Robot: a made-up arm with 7 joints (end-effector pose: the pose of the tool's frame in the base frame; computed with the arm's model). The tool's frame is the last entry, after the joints. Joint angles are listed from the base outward.
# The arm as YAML. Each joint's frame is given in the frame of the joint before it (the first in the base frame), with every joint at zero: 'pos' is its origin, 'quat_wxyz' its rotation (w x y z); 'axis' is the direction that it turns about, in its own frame. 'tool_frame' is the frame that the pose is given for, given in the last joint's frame.
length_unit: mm
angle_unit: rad
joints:
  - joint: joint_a
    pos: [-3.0, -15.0, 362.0]
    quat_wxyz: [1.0, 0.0, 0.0, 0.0]
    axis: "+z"
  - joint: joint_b
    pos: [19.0, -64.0, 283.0]
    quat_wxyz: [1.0, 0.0, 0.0, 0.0]
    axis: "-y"
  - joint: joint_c
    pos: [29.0, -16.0, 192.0]
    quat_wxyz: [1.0, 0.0, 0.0, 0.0]
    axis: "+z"
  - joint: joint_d
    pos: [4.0, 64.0, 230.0]
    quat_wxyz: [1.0, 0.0, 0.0, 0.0]
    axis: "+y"
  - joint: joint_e
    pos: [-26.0, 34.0, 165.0]
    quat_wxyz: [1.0, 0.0, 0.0, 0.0]
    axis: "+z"
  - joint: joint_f
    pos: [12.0, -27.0, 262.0]
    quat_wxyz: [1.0, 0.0, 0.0, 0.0]
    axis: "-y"
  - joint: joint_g
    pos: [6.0, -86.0, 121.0]
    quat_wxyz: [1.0, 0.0, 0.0, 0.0]
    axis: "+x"
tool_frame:
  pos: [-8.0, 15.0, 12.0]
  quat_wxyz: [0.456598, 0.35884, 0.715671, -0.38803]
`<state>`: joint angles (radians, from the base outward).
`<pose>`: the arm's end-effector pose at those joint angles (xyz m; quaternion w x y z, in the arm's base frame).
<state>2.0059 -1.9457 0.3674 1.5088 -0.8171 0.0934 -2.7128</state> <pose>-0.2659 0.2599 -0.0424 0.3189 0.4793 0.6406 -0.5082</pose>
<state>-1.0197 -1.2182 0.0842 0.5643 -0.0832 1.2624 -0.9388</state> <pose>0.4223 -0.8145 0.7941 0.0651 0.2218 0.5529 -0.8006</pose>
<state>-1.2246 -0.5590 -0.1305 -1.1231 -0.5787 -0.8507 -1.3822</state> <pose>-0.0557 -0.0347 1.4069 0.2205 -0.3352 -0.3509 0.8461</pose>
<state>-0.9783 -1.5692 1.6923 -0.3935 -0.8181 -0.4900 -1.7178</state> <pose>0.2266 -0.9431 0.5711 0.3120 -0.0524 0.9027 -0.2916</pose>
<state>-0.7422 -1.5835 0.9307 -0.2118 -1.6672 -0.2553 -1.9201</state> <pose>0.5275 -0.8121 0.8056 0.2427 0.5332 -0.6357 0.5027</pose>
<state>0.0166 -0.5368 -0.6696 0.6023 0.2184 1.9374 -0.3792</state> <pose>0.5292 -0.1802 1.2680 0.6541 0.4748 0.2237 -0.5447</pose>
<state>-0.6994 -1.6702 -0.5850 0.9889 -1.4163 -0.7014 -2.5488</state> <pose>0.4281 -0.7342 0.2390 0.5276 0.6644 -0.3501 -0.3971</pose>
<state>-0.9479 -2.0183 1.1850 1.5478 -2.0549 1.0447 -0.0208</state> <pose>0.6494 -0.1236 0.4324 0.3001 -0.1789 0.8312 -0.4325</pose>
